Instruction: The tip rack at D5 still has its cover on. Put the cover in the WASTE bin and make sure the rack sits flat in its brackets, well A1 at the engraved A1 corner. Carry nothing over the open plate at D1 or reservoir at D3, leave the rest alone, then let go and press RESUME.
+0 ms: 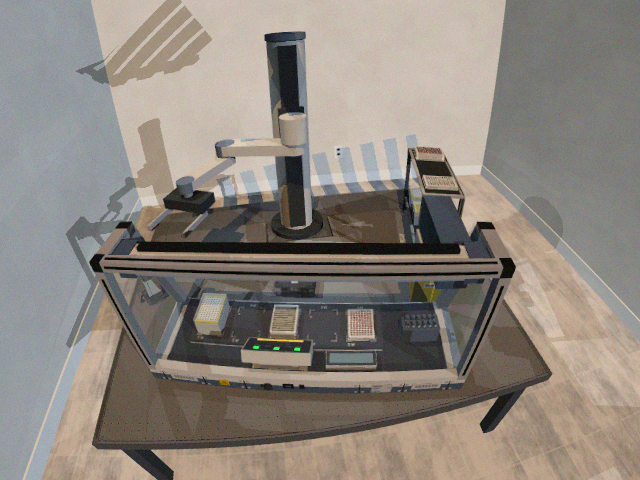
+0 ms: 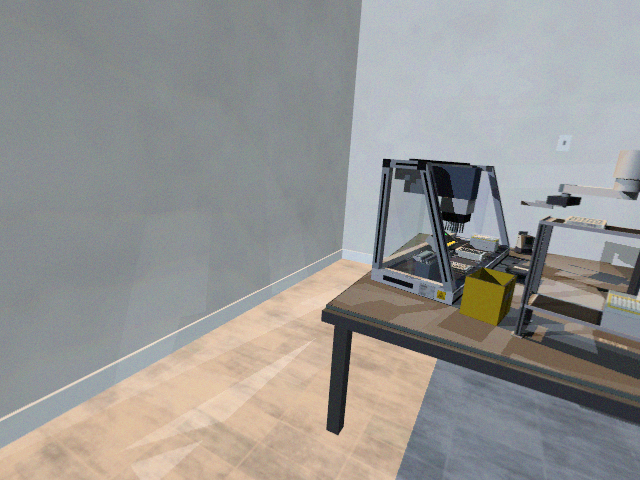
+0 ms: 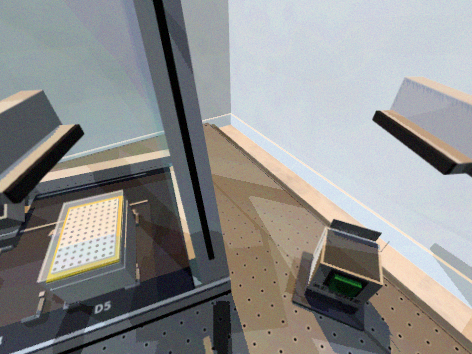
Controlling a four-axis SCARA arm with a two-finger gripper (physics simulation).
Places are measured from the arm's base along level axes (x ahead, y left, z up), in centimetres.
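Where they show: gripper, fingertip midpoint: (image 1: 165, 232) (image 2: 528, 202) (image 3: 233, 104); arm's base, origin of the base link: (image 1: 297, 224).
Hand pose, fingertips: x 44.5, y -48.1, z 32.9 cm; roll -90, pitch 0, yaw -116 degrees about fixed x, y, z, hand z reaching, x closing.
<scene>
Each offset is from my fingertips to the top centre of the thing. "*": to the spot under its first point.
The tip rack (image 1: 210, 311) (image 2: 484, 242) (image 3: 91, 232) stands at D5, with a yellow rim and a white perforated top. A clear cover {dx +17.5, dy +13.3, dz -20.0 cm} (image 3: 59, 216) shows as a pale outline around its top. Some brackets show at its base; whether it sits flat and where well A1 is cannot be told. My gripper (image 1: 168, 230) (image 3: 233, 104) is open and empty, high behind the enclosure and apart from the rack. The yellow WASTE bin {dx +12.2, dy +93.1, dz -18.1 cm} (image 2: 480, 299) (image 1: 425, 291) stands at the enclosure's opposite end. The green RESUME button {* dx -5.8, dy -11.9, dz -22.4 cm} (image 3: 346, 284) is on a small box beside the enclosure.
An enclosure post (image 3: 186, 150) rises between D5 and the RESUME box. The reservoir {dx +22.4, dy +37.7, dz -23.9 cm} (image 1: 283, 320) at D3, plate (image 1: 360, 324) at D1 and a dark tube rack (image 1: 419, 327) stand on the deck. A pipetting head {dx +27.6, dy +82.2, dz +0.5 cm} (image 2: 456, 217) hangs above the deck. A shelf unit {* dx +0.1, dy +91.5, dz -13.2 cm} (image 2: 537, 268) stands beyond the bin.
</scene>
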